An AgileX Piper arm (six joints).
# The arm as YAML. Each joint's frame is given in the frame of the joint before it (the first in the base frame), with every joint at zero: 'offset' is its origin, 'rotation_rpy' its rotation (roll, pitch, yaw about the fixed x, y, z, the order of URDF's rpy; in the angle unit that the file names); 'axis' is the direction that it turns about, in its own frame. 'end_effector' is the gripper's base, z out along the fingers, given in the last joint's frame.
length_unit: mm
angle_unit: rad
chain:
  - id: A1
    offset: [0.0, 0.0, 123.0]
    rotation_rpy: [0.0, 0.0, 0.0]
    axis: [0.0, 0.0, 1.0]
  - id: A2
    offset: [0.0, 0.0, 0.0]
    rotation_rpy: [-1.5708, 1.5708, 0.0]
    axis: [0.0, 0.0, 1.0]
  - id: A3
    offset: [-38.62, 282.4, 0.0]
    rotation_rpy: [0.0, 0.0, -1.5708]
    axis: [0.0, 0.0, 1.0]
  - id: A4
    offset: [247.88, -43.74, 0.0]
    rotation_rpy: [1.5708, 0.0, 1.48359]
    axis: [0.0, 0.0, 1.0]
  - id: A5
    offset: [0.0, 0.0, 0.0]
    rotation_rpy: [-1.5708, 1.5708, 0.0]
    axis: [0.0, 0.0, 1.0]
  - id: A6
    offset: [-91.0, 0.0, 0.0]
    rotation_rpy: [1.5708, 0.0, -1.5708]
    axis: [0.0, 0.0, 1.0]
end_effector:
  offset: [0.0, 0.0, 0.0]
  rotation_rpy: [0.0, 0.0, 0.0]
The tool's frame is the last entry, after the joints.
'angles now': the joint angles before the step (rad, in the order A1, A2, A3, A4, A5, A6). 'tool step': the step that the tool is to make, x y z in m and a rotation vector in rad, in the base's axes. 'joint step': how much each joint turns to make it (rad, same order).
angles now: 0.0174 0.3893 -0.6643 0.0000 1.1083 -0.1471
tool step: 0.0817 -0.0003 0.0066 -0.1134 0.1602 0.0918
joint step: 0.0003 0.3832 -0.1095 -0.0231 -0.1125 -0.1295
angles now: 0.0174 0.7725 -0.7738 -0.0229 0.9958 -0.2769
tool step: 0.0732 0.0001 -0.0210 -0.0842 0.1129 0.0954
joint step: 0.0001 0.3142 -0.0812 -0.0191 -0.1214 -0.1107
